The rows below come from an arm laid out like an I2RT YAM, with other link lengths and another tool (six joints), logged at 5 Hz.
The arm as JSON. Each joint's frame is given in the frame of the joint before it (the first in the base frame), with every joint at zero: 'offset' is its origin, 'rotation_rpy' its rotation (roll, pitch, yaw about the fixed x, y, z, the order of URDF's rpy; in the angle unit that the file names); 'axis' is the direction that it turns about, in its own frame. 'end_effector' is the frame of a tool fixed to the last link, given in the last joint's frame.
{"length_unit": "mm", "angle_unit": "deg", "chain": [
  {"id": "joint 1", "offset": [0.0, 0.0, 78.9], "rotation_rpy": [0.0, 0.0, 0.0], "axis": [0.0, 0.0, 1.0]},
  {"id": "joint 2", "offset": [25.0, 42.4, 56.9], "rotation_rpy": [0.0, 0.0, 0.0], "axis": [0.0, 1.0, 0.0]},
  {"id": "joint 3", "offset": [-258.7, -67.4, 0.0], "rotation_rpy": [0.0, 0.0, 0.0], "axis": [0.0, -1.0, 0.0]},
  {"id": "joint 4", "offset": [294.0, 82.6, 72.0], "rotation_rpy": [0.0, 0.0, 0.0], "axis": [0.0, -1.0, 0.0]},
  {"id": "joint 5", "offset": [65.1, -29.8, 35.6], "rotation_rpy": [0.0, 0.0, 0.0], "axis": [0.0, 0.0, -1.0]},
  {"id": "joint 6", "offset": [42.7, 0.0, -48.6], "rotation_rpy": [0.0, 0.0, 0.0], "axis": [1.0, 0.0, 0.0]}
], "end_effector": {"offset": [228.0, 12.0, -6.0], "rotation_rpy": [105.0, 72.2, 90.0]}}
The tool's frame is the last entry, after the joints.
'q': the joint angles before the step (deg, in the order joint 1, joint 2, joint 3, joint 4, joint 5, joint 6). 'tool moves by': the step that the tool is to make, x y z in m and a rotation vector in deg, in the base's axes. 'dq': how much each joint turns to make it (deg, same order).
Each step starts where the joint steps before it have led.
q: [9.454, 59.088, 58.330, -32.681, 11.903, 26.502]
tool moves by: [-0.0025, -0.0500, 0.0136, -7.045, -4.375, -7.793]
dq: [-0.043, -3.381, -3.933, 4.498, 10.613, -2.606]
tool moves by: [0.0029, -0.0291, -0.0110, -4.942, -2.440, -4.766]
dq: [-0.009, -0.846, -6.071, 7.996, 6.682, -2.678]
